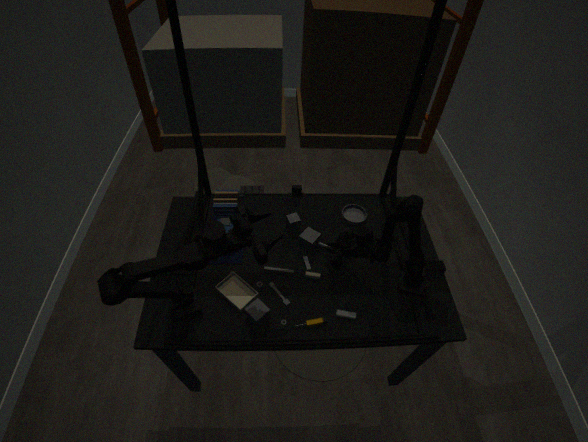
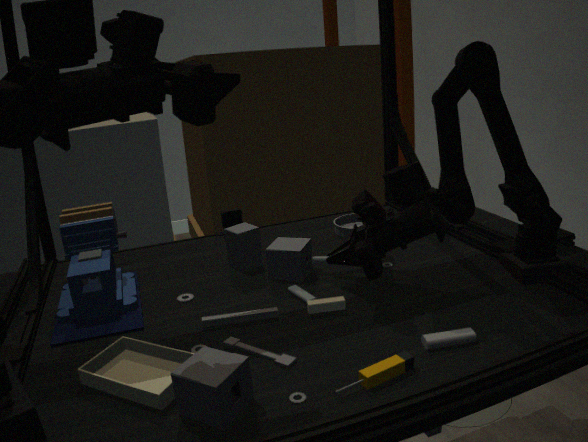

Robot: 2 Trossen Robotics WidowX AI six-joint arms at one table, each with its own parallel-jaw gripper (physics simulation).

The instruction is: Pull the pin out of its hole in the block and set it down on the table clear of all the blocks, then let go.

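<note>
A light pin shows as a short, roughly level length between a grey block and my left gripper. My left gripper is shut on the pin, beside the block's right side and low over the table. Its fingers cover the pin's right part. Whether the pin's left end is still inside the hole I cannot tell; the hole is hidden. My right gripper is open and empty, high above the left part of the table.
Other grey blocks stand behind and at the front left. A cream tray, a yellow screwdriver, a grey cylinder and a round dish are also there.
</note>
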